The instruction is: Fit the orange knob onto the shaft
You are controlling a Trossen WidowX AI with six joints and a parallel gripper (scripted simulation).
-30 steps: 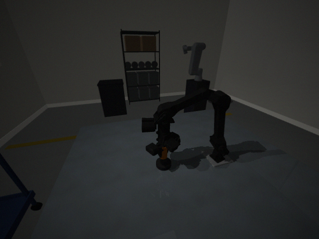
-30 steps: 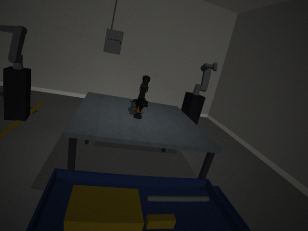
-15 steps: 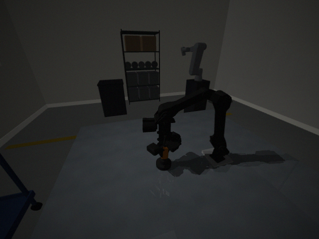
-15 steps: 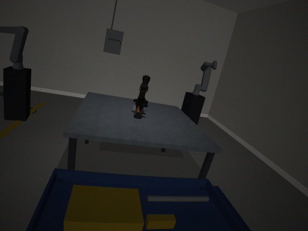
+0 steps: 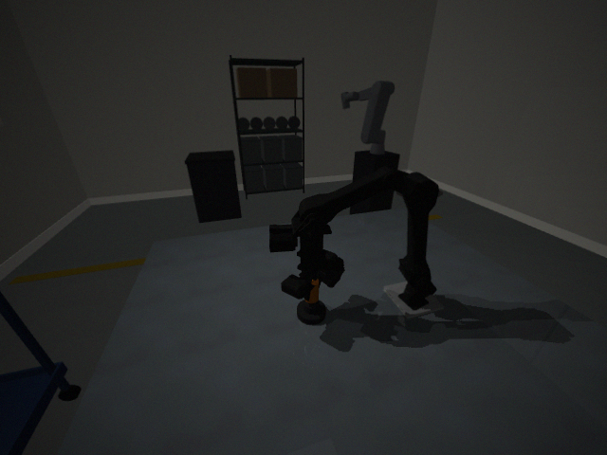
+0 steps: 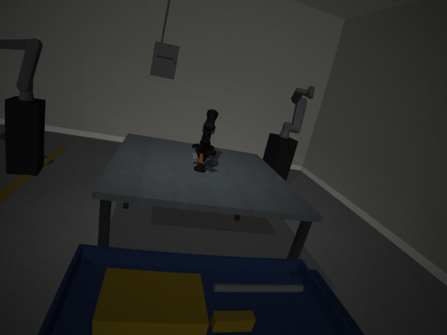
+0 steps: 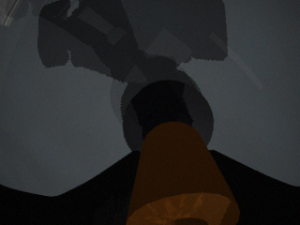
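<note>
Now: gripper tip 2 cm below the orange knob. The rest, counted from my gripper tip: dark round pedestal (4 cm below).
</note>
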